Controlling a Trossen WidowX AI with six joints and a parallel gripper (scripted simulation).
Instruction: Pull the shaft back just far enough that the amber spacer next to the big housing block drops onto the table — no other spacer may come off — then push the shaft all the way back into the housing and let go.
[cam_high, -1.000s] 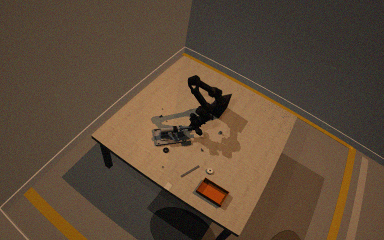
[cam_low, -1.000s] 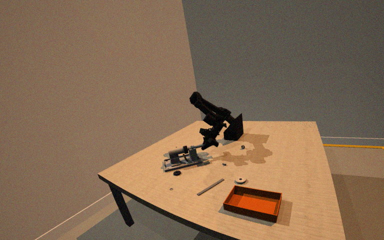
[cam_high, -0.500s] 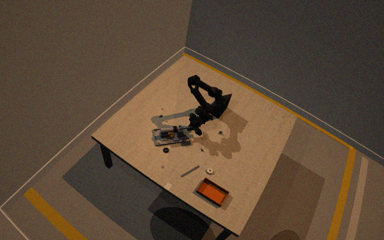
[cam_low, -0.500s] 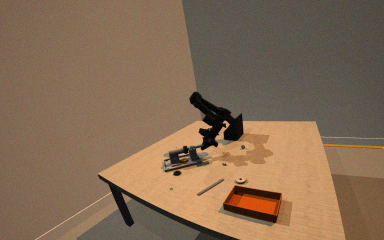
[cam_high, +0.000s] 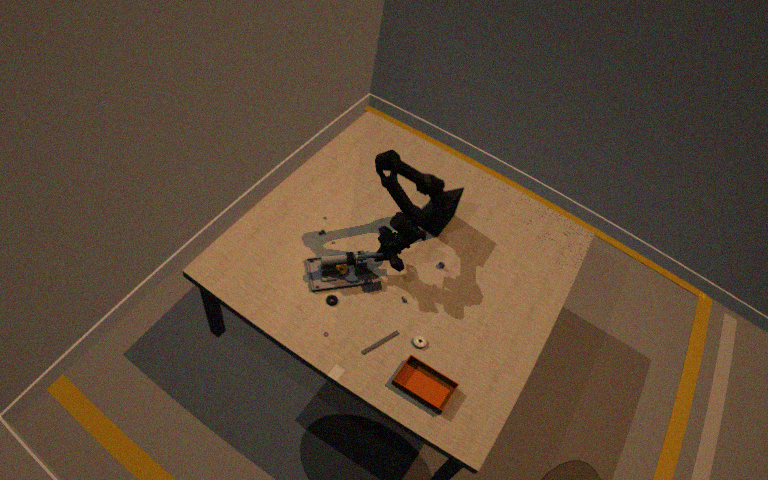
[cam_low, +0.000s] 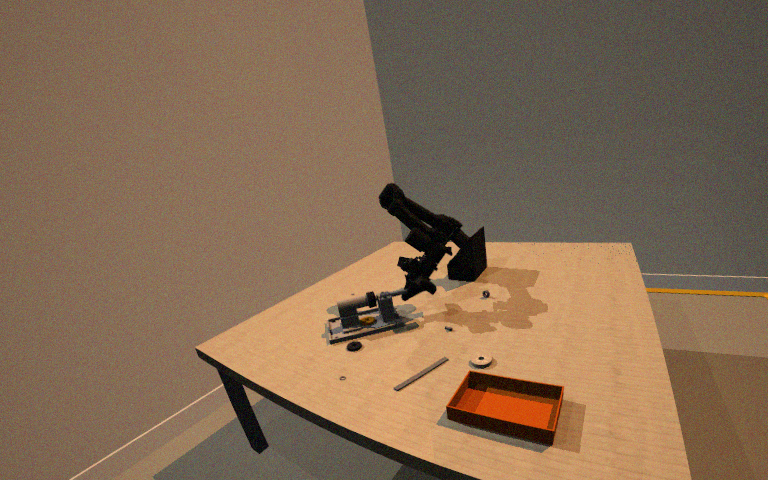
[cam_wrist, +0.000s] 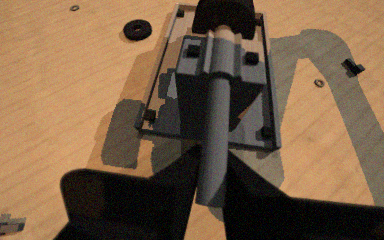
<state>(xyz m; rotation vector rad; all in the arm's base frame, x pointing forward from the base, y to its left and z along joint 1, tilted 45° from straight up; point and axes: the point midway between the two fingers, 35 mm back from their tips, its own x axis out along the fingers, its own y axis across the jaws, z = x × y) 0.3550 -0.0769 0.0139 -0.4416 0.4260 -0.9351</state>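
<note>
Now: gripper tip 3 cm to the left of the grey shaft, 3 cm below it and 3 cm short of it. The rest, counted from my gripper tip: dark spacer: 7 cm ahead, 6 cm to the right, 3 cm above; grey bar: 26 cm ahead, 20 cm to the left, 5 cm below; amber spacer: 9 cm to the right, 9 cm ahead, 4 cm below.
</note>
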